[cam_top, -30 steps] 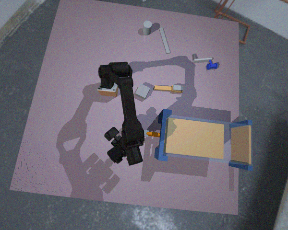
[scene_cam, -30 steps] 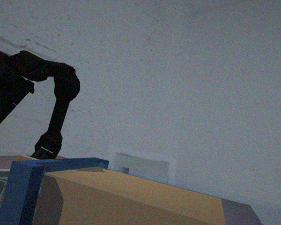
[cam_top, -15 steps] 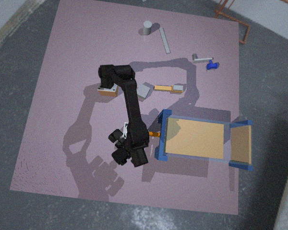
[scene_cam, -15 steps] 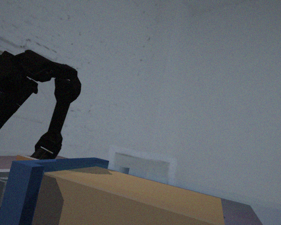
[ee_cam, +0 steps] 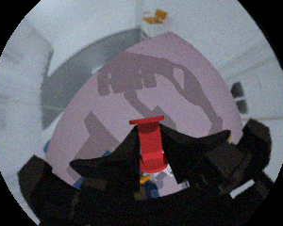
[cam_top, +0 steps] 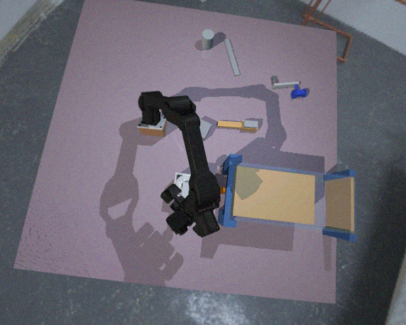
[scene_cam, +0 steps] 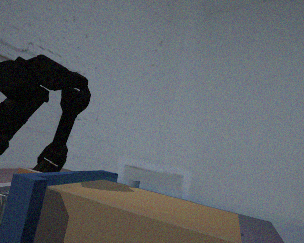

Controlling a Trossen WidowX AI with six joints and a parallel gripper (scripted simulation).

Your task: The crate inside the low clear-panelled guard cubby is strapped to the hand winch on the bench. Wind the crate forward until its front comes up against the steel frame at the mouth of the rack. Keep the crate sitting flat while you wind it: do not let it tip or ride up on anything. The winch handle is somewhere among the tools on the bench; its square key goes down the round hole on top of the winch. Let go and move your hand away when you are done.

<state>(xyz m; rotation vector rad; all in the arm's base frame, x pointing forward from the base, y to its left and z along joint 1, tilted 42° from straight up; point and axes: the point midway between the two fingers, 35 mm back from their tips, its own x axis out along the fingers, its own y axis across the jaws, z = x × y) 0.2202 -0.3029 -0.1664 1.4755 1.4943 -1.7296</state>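
The red-knobbed crank handle lies 50 mm to the left of my gripper tip and 30 mm below it. Round my gripper tip: red knob 10 mm to the left, 10 mm ahead; then blue steel frame 160 mm ahead, 130 mm to the left, 20 mm below; then grey block 370 mm to the left, 110 mm below, 10 mm ahead.
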